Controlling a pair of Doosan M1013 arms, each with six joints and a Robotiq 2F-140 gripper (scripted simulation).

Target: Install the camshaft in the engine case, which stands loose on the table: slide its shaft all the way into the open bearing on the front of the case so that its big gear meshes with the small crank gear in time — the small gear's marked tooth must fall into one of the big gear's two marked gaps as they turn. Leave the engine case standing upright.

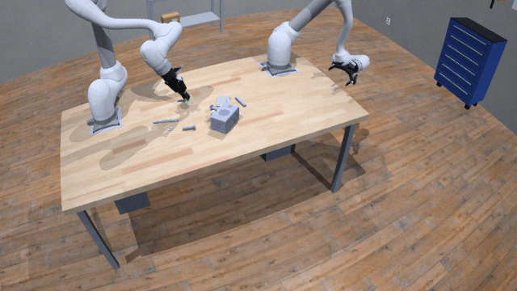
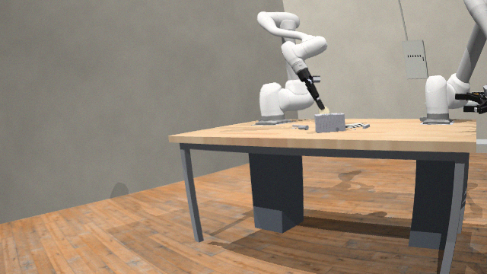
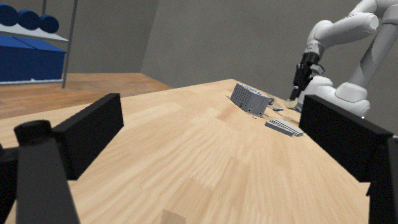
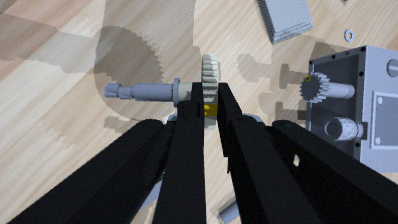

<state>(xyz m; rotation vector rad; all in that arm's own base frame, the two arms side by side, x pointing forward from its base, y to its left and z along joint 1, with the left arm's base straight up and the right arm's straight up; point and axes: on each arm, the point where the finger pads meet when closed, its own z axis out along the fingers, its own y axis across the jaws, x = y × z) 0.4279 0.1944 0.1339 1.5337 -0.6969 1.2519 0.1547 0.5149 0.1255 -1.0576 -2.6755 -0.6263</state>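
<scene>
The small crank gear lies 120 mm to the left of my right hand, 100 mm ahead of it and 60 mm below it. Round my right hand: bolt-like part 150 mm ahead, 110 mm below, 30 mm to the right; then long rod 140 mm to the right, 120 mm below, 20 mm ahead; then small ring 140 mm to the right, 120 mm below, 90 mm ahead.
</scene>
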